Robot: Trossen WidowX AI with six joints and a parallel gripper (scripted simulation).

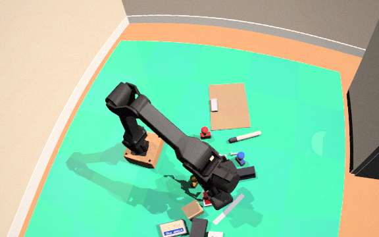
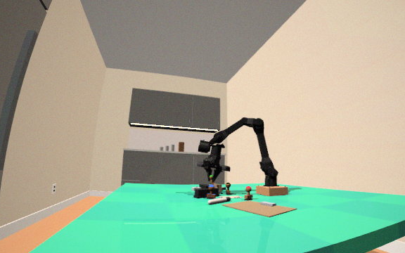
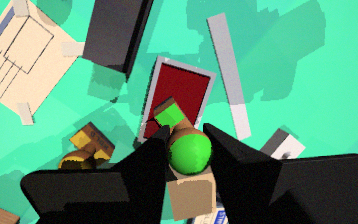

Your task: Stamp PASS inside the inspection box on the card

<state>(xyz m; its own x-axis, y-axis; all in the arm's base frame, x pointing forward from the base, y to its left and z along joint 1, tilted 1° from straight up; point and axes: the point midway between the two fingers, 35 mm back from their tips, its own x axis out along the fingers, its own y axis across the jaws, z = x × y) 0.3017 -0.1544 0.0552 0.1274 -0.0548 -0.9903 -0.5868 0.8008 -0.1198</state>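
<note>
Now: gripper tip 15 cm to the right of the cream card, 7 cm above it and 4 cm past it. The rest, counted from my gripper tip: grey strip 7 cm below, 5 cm to the right, 5 cm ahead; red ink pad 6 cm below; green-knobbed stamp 1 cm below.
</note>
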